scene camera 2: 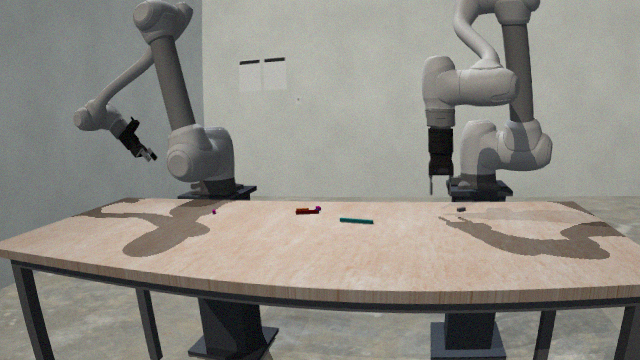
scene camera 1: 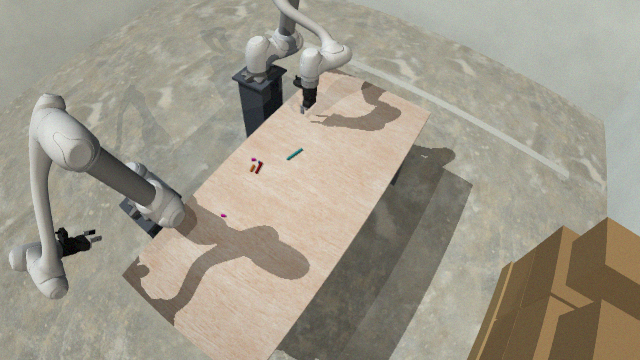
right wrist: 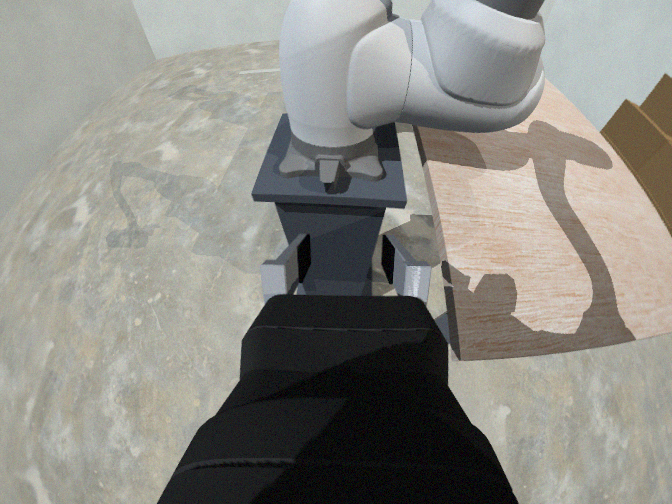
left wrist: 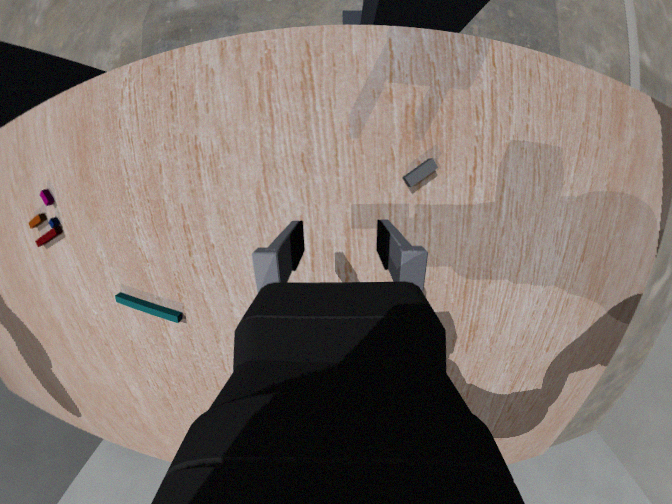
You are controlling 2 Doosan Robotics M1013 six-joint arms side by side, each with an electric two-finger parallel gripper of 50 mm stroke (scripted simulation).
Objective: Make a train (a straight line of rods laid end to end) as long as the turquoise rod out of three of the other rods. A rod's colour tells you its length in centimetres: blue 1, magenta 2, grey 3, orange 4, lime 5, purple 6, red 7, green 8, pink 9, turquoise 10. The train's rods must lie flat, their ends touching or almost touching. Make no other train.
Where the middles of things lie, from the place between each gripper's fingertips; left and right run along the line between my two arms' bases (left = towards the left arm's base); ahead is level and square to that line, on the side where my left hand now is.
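My right hand is 920 mm to the right of the turquoise rod (left wrist: 172, 315), and it is also 550 mm short of the rod and 150 mm above it.
The rod, for its part, is 70 mm ahead of my left hand (scene camera 2: 440, 194). It is also 70 mm below that hand and 260 mm to the right of it.
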